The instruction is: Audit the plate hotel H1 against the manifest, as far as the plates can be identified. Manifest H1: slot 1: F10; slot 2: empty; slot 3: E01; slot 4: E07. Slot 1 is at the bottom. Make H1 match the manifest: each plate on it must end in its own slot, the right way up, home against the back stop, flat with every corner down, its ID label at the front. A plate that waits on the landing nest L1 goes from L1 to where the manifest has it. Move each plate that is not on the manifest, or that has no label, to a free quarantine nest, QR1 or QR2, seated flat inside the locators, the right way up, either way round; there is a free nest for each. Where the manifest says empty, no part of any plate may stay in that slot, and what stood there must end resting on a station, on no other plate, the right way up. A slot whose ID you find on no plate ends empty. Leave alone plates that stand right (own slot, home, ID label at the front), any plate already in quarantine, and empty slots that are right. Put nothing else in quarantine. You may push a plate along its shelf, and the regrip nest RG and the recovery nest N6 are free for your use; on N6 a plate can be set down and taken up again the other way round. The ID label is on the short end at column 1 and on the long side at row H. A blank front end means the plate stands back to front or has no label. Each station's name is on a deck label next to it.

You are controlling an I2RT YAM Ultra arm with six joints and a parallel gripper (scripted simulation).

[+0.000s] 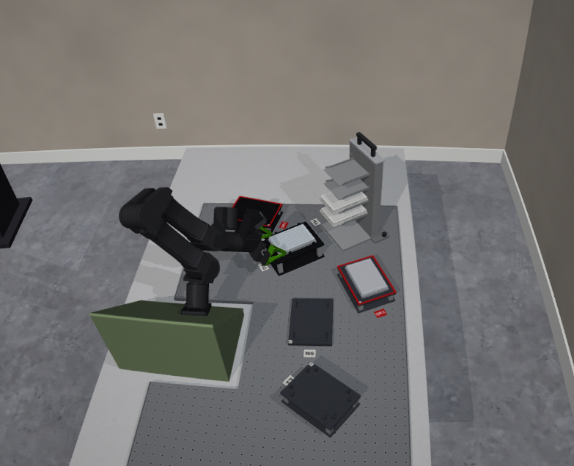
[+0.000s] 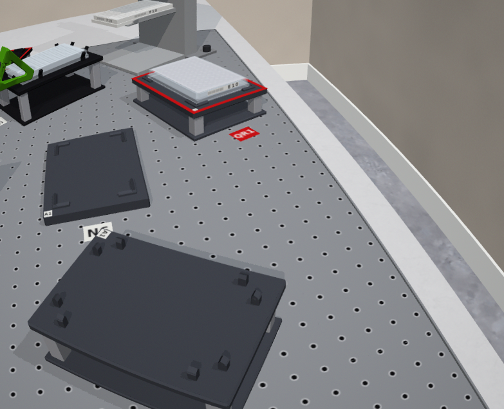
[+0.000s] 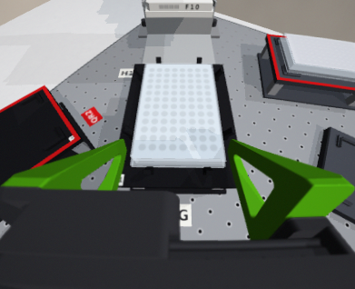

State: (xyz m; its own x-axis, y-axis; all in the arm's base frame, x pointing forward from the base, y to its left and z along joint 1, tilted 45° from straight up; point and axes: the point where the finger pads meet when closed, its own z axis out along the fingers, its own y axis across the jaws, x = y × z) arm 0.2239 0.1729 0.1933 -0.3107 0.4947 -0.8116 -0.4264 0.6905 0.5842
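Right now the black regrip nest RG is 50 mm ahead of my hand, 20 mm to the left of it and 20 mm below it. Also, from my hand: flat N6 pad: 260 mm to the right, 90 mm ahead, 70 mm below; H1 deck label: 170 mm to the left, 130 mm ahead, 80 mm below; red-rimmed nest QR2: 200 mm to the left, 80 mm behind, 40 mm below.
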